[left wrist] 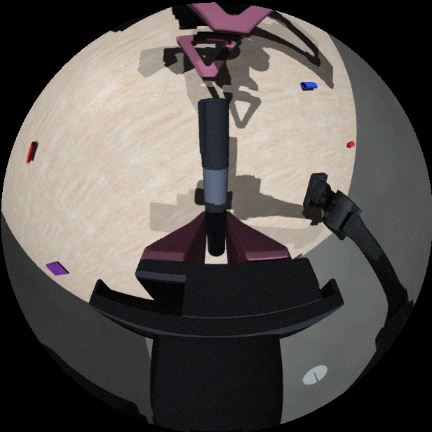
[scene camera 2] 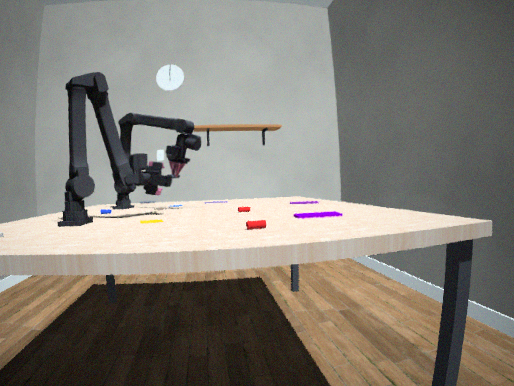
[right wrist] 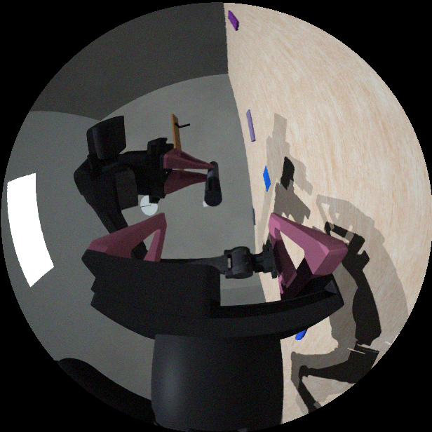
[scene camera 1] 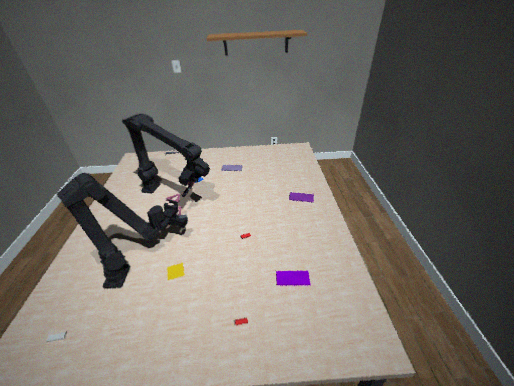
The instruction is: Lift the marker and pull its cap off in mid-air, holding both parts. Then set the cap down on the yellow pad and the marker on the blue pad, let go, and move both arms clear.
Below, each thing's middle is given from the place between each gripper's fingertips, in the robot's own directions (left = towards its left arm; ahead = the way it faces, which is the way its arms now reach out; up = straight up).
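Labels:
Dark cap (left wrist: 213, 113): 3 cm behind my left hand, 7 cm to the right of it.
My right gripper: 5 cm to the right of the dark cap, 2 cm short of it.

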